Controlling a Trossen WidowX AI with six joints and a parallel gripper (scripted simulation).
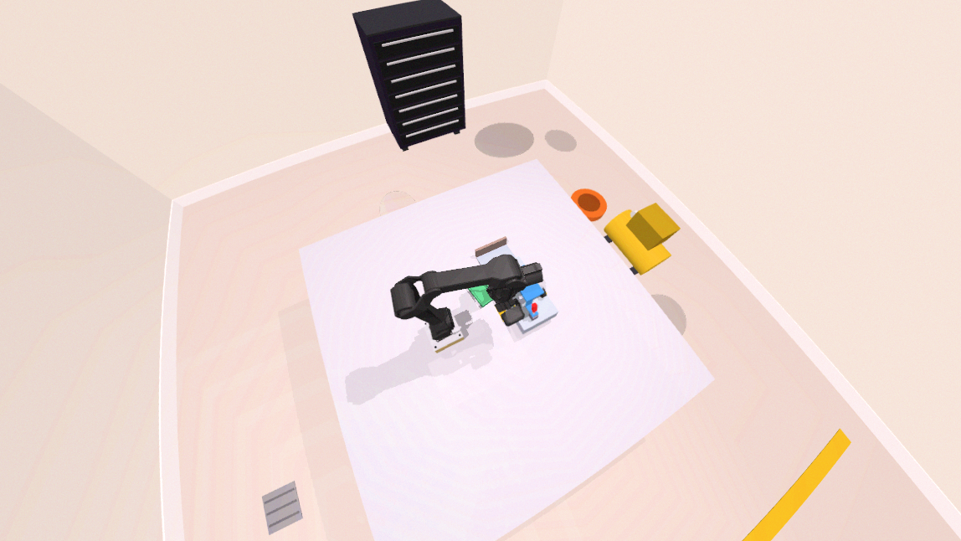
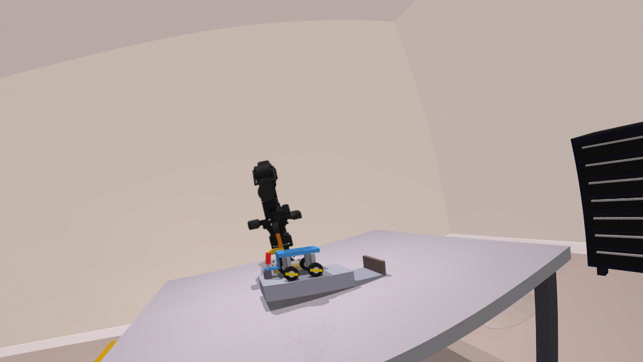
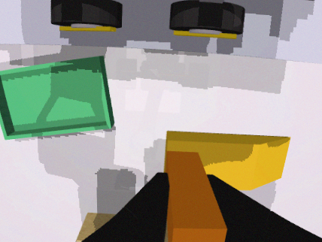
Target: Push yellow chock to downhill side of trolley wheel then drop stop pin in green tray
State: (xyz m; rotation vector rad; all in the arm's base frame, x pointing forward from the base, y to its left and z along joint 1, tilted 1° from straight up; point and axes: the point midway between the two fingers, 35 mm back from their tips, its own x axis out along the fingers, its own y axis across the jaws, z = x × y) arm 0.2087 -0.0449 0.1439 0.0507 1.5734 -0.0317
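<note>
Now: gripper tip 10 cm short of the red-headed stop pin, 7 cm to the left of it and 4 cm above it. From my gripper tip the other things lie so: grey ramp 13 cm ahead, 2 cm to the left, 12 cm below; then blue trolley 13 cm ahead, 2 cm to the left, 6 cm below; then yellow chock 2 cm to the right, 1 cm below.
</note>
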